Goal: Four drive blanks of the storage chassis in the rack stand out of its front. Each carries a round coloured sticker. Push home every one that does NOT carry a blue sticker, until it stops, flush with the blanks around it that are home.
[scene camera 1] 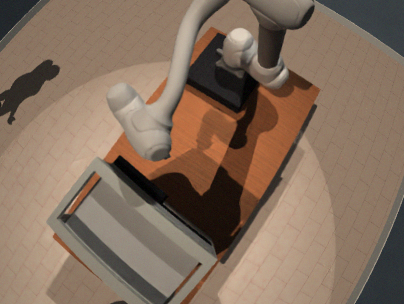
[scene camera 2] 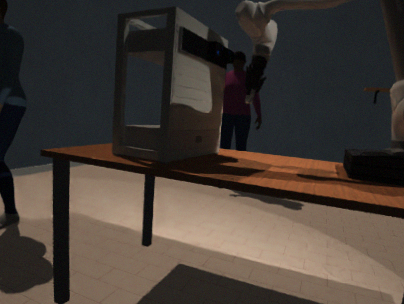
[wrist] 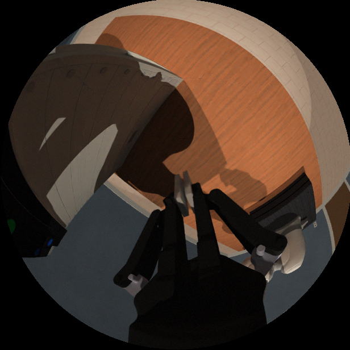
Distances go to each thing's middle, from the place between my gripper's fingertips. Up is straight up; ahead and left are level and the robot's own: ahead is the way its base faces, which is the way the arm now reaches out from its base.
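Here is the grey rack point(scene camera 1: 123, 230), and I find my hand 31 cm short of it. My hand is also 11 cm to the right of the rack and 2 cm below it.
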